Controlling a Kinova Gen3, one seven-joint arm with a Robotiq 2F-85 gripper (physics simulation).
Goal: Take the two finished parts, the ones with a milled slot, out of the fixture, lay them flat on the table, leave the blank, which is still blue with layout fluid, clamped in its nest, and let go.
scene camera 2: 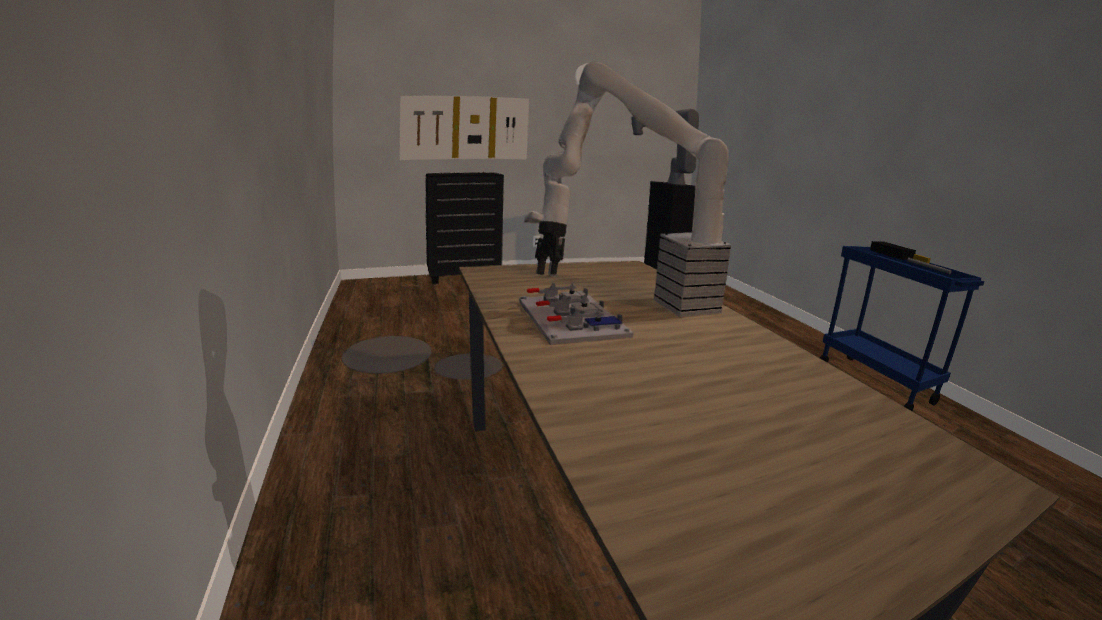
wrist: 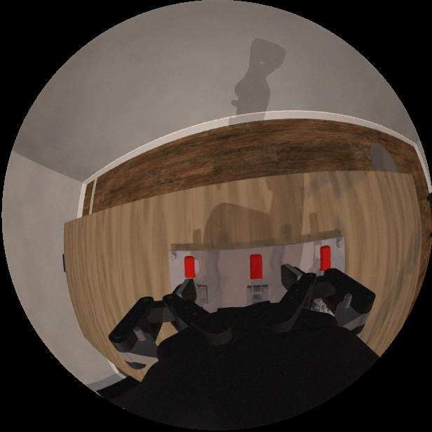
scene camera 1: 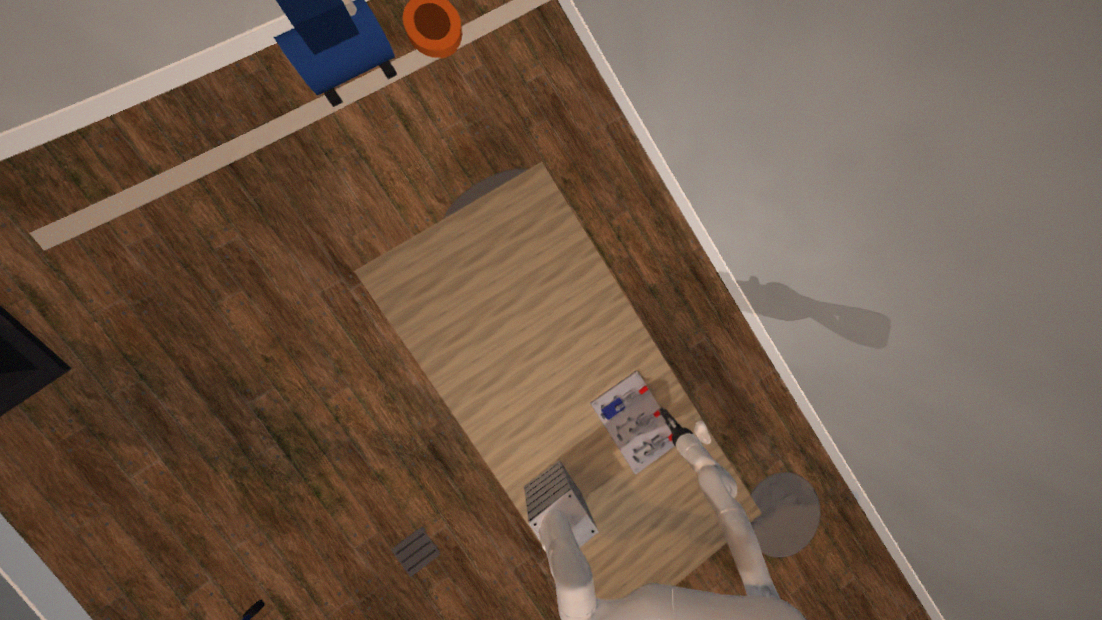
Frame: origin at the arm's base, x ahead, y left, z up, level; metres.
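Seen in the pictures: gripper, between the fingertips: (scene camera 2: 545,275) (scene camera 1: 666,417); arm's base, origin of its link: (scene camera 2: 705,240) (scene camera 1: 554,525).
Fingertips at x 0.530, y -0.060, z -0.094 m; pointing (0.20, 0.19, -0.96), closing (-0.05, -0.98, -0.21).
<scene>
Offsets run from my fingertips to a thing's top centre. "*": to the spot under its first point. Level surfaces: height alone.
The fixture plate (scene camera 1: 641,465) (scene camera 2: 585,336) (wrist: 225,270) lies on the table with three toggle clamps. Their red handles, a blank-side one @(* dx +0.014, dy +0.097, dz -0.086 m) (scene camera 1: 643,390) (scene camera 2: 554,318) (wrist: 189,267), a middle one @(* dx -0.003, dy -0.015, dz -0.079 m) (scene camera 1: 658,414) (scene camera 2: 543,303) (wrist: 256,266) and a far one @(* dx -0.014, dy -0.114, dz -0.078 m) (scene camera 2: 533,290) (wrist: 325,258), point toward the wall-side table edge. The blue blank @(dx -0.124, dy +0.116, dz -0.106 m) (scene camera 1: 612,407) (scene camera 2: 603,320) sits in the end nest. The slotted parts cannot be made out among the grey clamps; the gripper body hides the nests in the wrist view. My gripper (scene camera 1: 665,414) (scene camera 2: 547,270) (wrist: 238,282) is open and empty, above the handle side of the fixture.
The table @(dz -0.137 m) (scene camera 1: 500,308) (scene camera 2: 732,431) (wrist: 125,240) also carries the slatted robot base block (scene camera 1: 548,487) (scene camera 2: 693,277), near the fixture. The wall runs beyond the table's handle-side edge. A blue cart (scene camera 2: 909,266) and an orange bin (scene camera 1: 456,30) stand away from the table.
</scene>
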